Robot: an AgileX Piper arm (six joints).
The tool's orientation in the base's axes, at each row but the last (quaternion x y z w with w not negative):
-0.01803 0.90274 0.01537 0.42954
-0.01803 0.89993 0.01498 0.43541
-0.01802 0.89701 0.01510 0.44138
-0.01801 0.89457 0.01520 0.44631
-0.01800 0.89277 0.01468 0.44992
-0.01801 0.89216 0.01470 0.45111
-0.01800 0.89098 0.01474 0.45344
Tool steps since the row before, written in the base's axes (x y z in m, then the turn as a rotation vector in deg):
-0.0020 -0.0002 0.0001 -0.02 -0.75 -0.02
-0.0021 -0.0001 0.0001 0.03 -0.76 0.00
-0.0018 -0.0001 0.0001 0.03 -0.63 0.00
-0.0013 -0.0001 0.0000 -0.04 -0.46 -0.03
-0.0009 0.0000 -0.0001 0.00 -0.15 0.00
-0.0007 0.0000 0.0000 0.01 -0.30 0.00
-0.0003 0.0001 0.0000 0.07 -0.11 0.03
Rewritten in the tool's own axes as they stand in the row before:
0.0012 -0.0001 -0.0016 0.04 -0.75 -0.04
0.0012 0.0000 -0.0017 0.00 -0.76 -0.01
0.0010 0.0000 -0.0015 -0.01 -0.63 0.00
0.0008 0.0000 -0.0010 0.06 -0.46 -0.03
0.0006 0.0000 -0.0007 0.00 -0.15 -0.01
0.0004 0.0000 -0.0006 0.00 -0.30 0.00
0.0002 0.0001 -0.0002 -0.06 -0.11 0.03

